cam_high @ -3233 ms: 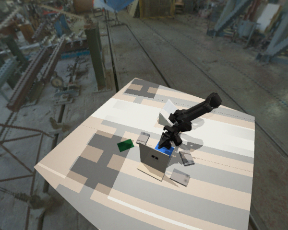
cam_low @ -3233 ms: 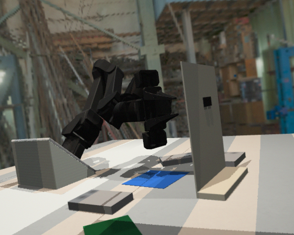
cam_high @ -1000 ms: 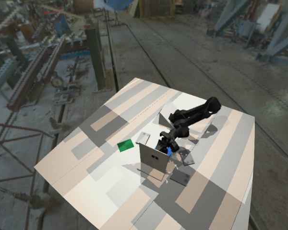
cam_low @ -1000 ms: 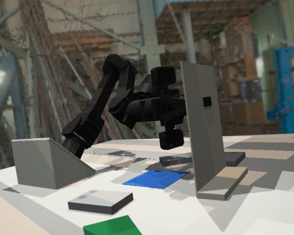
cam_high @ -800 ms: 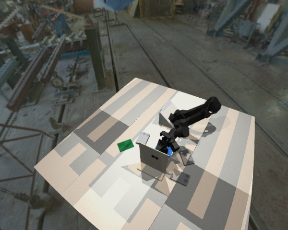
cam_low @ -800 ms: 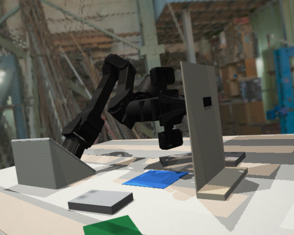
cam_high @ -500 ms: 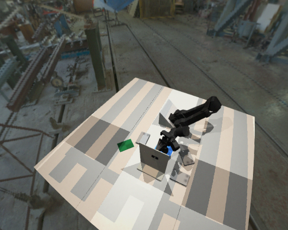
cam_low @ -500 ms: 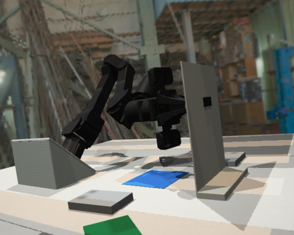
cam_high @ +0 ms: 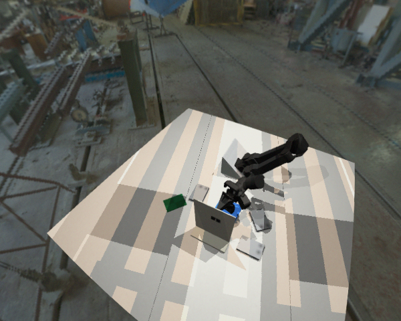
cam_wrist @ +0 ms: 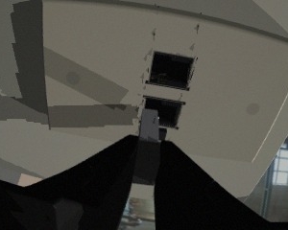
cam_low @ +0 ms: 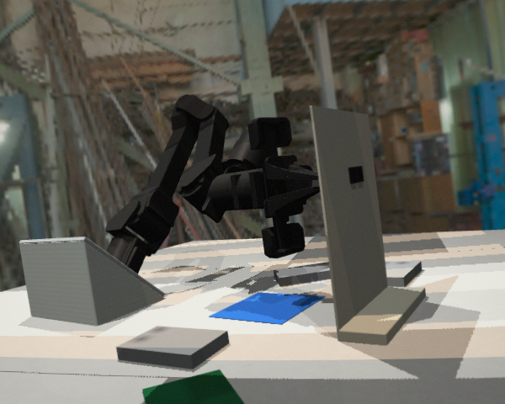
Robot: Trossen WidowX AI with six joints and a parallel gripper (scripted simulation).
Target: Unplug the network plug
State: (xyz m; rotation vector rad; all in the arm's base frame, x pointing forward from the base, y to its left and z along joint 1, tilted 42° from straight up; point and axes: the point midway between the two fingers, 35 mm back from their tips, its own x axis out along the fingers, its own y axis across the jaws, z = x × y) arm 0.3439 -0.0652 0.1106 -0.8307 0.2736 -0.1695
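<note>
The blue square lies 11 cm behind my gripper tip, 2 cm to the left of it and 17 cm below it. Also, from my gripper tip: grey upright panel (4 cm ahead, 6 cm below); then network plug (right at my gripper tip).
</note>
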